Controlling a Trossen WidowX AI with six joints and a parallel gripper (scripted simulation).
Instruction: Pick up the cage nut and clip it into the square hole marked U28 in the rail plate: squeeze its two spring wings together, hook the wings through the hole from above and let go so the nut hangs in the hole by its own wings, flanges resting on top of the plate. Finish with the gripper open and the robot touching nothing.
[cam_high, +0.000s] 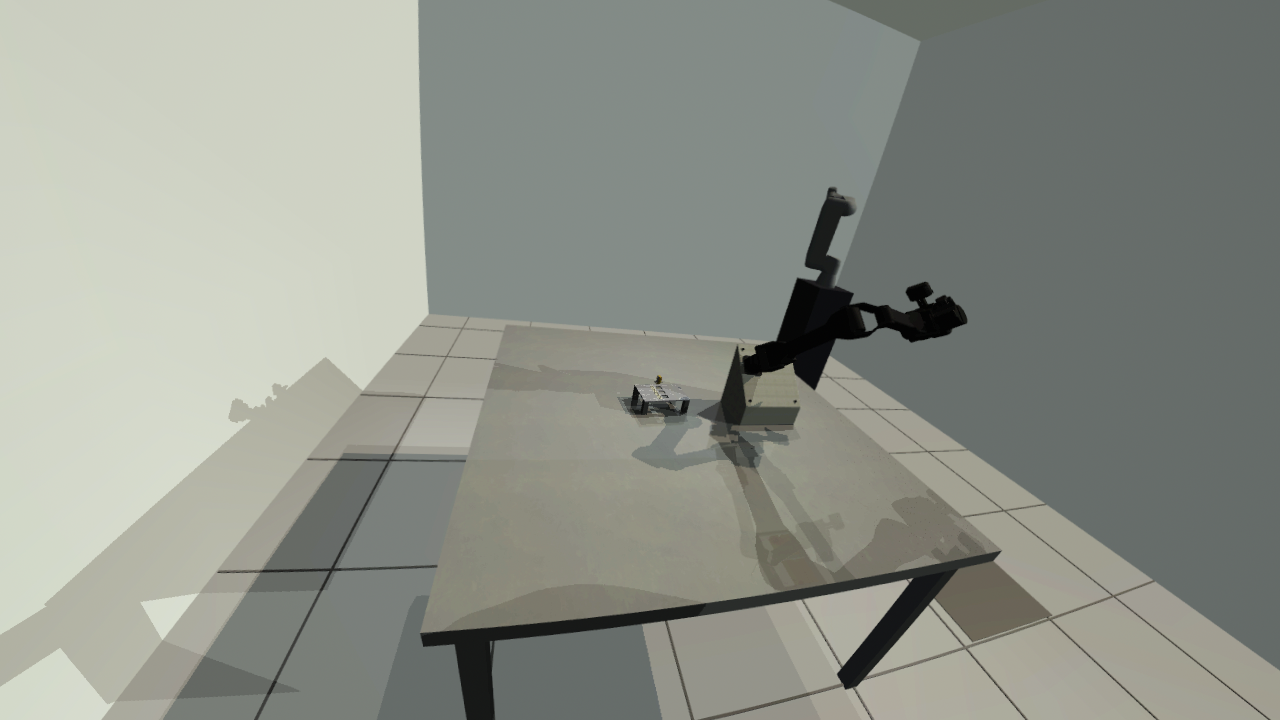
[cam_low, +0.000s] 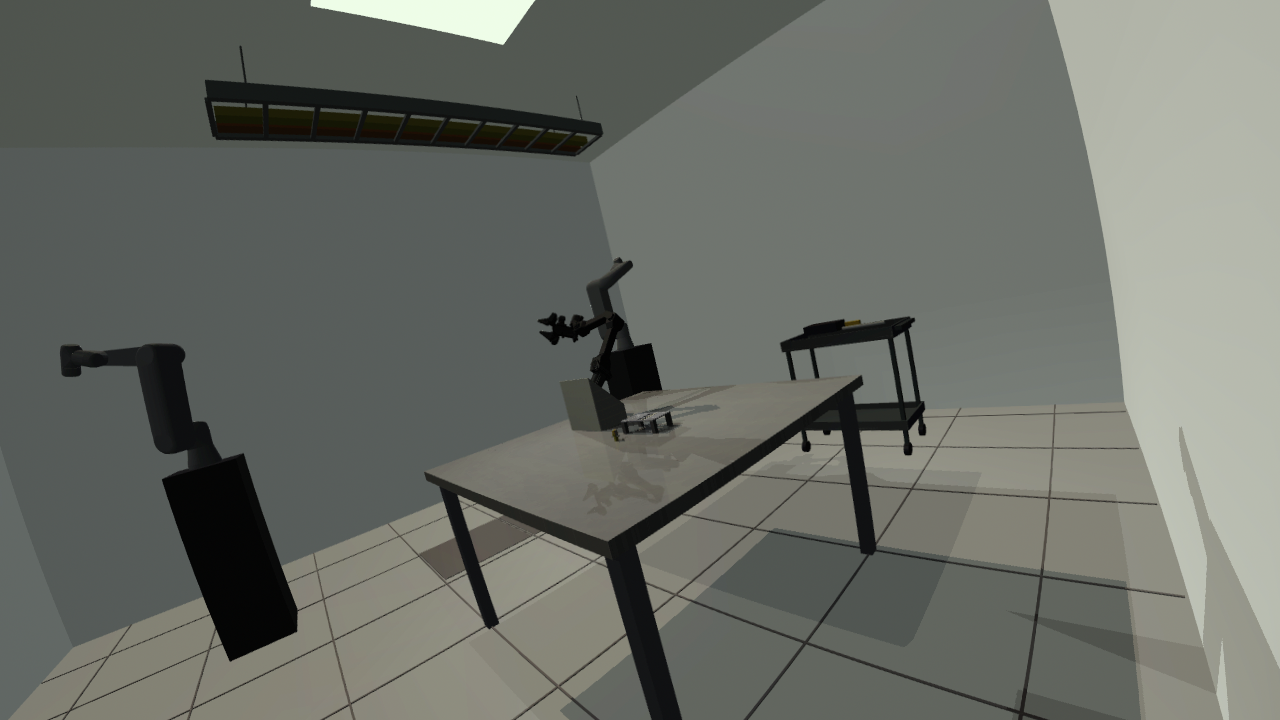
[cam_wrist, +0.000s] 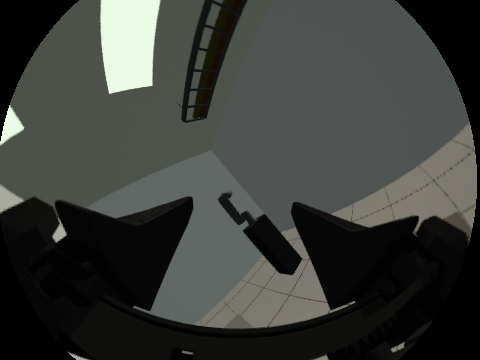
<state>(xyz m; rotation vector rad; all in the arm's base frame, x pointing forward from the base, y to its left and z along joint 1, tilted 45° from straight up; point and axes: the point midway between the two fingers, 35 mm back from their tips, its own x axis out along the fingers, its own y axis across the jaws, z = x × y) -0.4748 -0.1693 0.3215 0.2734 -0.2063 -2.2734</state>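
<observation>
Right now the cage nut is 79 cm ahead of my gripper tip, 22 cm to the right of it and 48 cm below it.
</observation>
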